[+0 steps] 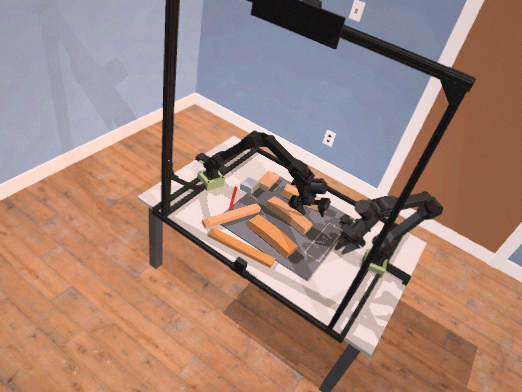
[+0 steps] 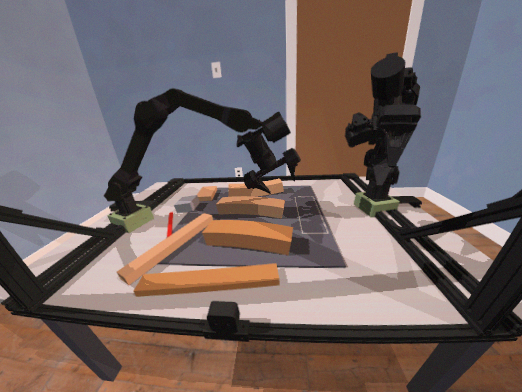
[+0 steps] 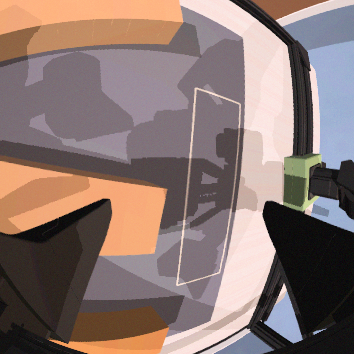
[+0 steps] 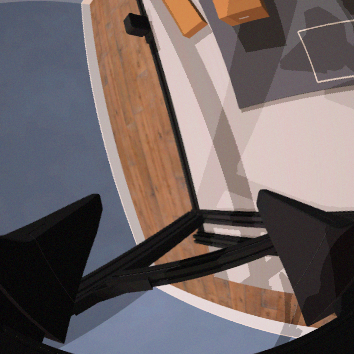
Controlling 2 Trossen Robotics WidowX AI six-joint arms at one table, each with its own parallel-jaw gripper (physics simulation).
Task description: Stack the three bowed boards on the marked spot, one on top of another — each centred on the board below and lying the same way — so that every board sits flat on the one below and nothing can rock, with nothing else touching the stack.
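Pixels of known places: left gripper, fingertip midpoint: (image 1: 313, 215) (image 2: 282, 187) (image 3: 189, 208); right gripper, fingertip midpoint: (image 1: 338, 251) (image 2: 385, 177) (image 4: 180, 199); left arm's base, origin of the base link: (image 1: 211, 174) (image 2: 129, 210); right arm's base, origin of the base link: (image 1: 376, 259) (image 2: 376, 196) (image 3: 313, 180).
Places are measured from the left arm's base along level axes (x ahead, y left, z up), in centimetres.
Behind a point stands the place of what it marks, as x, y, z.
Observation:
Three bowed orange boards lie apart on the dark mat: the front one (image 1: 272, 236) @(47.7, 2.3, 0.9) (image 2: 247, 237) @(47.2, 1.5, 0.0) (image 4: 242, 12) @(57.3, 6.8, -0.7), the middle one (image 1: 290, 215) @(40.9, 18.3, 0.5) (image 2: 250, 206) @(40.1, 17.2, -0.3) (image 3: 125, 212) @(47.2, 22.4, 0.1) and the back one (image 1: 289, 191) @(27.4, 28.8, 0.4) (image 2: 240, 190) @(29.2, 29.4, -0.8) (image 3: 90, 32) @(37.9, 35.0, -2.0). The left arm partly hides the back board. The marked spot (image 2: 315, 233) @(62.3, 14.8, -4.4) (image 3: 186, 185) @(54.1, 26.3, -4.4) (image 4: 308, 56) @(62.5, 14.8, -4.4) is a thin pale outline at the mat's right part, with no board on it. My left gripper (image 1: 310, 210) @(48.9, 24.7, 4.8) (image 2: 281, 185) @(48.9, 24.7, 4.8) (image 3: 189, 208) @(48.9, 24.7, 4.8) is open and empty above the right ends of the back and middle boards. My right gripper (image 1: 342, 234) (image 4: 180, 199) @(75.5, 10.1, 15.8) is open and empty, raised right of the mat.
A light plank (image 1: 231, 216) @(27.3, -5.4, -2.0) (image 2: 165, 250) @(27.5, -8.2, -2.5) lies slantwise at left; another plank (image 1: 241, 247) @(44.0, -10.9, -3.2) (image 2: 207, 280) @(43.7, -11.2, -3.2) (image 4: 185, 17) @(54.4, -4.6, -3.2) lies in front of the mat (image 1: 307, 270) @(67.1, 8.0, -4.4) (image 2: 320, 257) @(65.0, 5.4, -4.4). A small orange block (image 1: 269, 180) @(13.8, 27.1, -2.4) (image 2: 206, 193) @(14.2, 25.3, -2.4), a grey block (image 2: 186, 204) @(15.2, 12.6, -1.3) and a red strip (image 1: 233, 198) @(15.8, 3.5, -4.1) (image 2: 170, 223) @(15.7, 3.6, -4.1) are back left.

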